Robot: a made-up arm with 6 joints.
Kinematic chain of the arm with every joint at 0, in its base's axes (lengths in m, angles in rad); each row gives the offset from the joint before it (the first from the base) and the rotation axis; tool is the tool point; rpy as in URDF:
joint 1: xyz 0 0 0.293 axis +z
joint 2: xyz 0 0 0 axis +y
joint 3: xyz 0.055 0 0.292 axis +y
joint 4: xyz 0.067 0 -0.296 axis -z
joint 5: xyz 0 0 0 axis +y
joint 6: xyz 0.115 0 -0.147 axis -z
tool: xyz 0 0 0 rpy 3.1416 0 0
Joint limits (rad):
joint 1: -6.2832..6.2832
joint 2: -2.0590..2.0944
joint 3: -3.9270..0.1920
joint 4: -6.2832..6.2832
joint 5: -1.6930..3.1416
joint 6: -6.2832..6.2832
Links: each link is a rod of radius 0.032 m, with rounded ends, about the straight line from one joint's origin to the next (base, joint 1, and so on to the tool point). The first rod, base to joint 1, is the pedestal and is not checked.
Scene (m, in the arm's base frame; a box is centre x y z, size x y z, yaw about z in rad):
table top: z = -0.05
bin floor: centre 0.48 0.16 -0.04 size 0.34 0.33 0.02 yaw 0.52
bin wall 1: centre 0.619 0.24 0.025 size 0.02 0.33 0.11 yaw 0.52
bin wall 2: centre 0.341 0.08 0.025 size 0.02 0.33 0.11 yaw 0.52
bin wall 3: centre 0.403 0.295 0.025 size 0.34 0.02 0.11 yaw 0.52
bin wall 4: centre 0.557 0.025 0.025 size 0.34 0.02 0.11 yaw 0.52
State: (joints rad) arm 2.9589 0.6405 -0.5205 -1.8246 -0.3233 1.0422
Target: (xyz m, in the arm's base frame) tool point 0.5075 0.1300 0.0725
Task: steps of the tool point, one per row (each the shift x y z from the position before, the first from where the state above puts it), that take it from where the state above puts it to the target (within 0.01 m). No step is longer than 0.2 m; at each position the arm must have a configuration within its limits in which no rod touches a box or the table.
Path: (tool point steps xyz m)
1: -0.0479 0.0854 0.0185
2: -0.0157 0.1014 0.0243
3: 0.0216 0.1049 0.0304
4: 0.0588 0.0939 0.0367
5: 0.0903 0.0692 0.0431
6: 0.1106 0.0335 0.0490
7: 0.1456 0.0307 -0.0407
8: 0.1534 -0.0336 -0.0527
9: 0.1313 -0.0972 -0.0622
10: 0.0821 -0.1460 -0.0688

